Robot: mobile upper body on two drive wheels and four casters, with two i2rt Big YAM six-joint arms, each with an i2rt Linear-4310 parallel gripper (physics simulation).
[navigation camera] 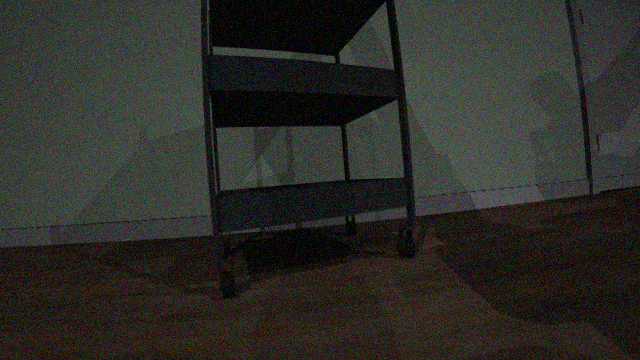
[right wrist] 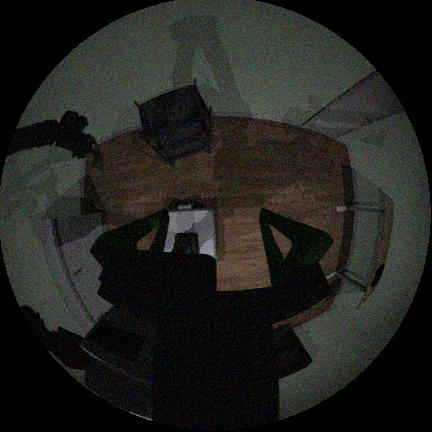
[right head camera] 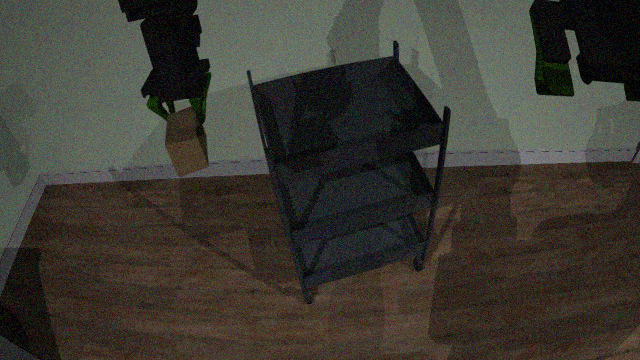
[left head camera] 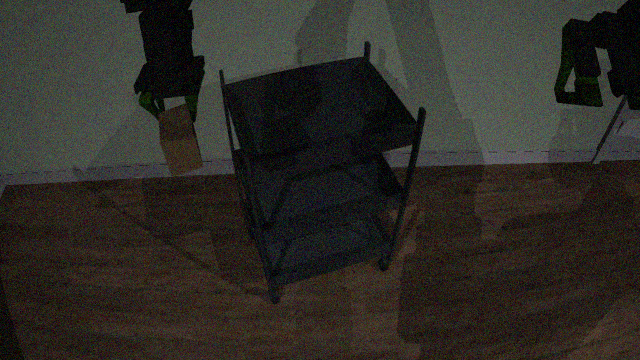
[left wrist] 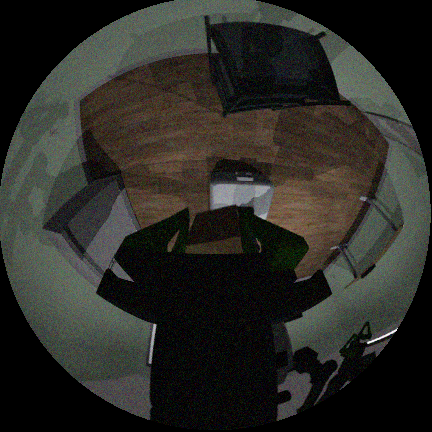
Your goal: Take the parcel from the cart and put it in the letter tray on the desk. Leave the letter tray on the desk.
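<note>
My left gripper is shut on a brown cardboard parcel and holds it high in the air, to the left of the dark three-shelf cart. The parcel hangs down from the green fingers. It also shows in the right head view and between the fingers in the left wrist view. My right gripper is open and empty at the upper right, well away from the cart; its fingers stand wide in the right wrist view. The cart's top shelf looks empty. The desk and letter tray are not clearly in view.
The cart stands on a wooden floor near a pale green wall with a light skirting board. In the left wrist view a grey piece of furniture stands at the left and a frame-like piece at the right. The scene is dim.
</note>
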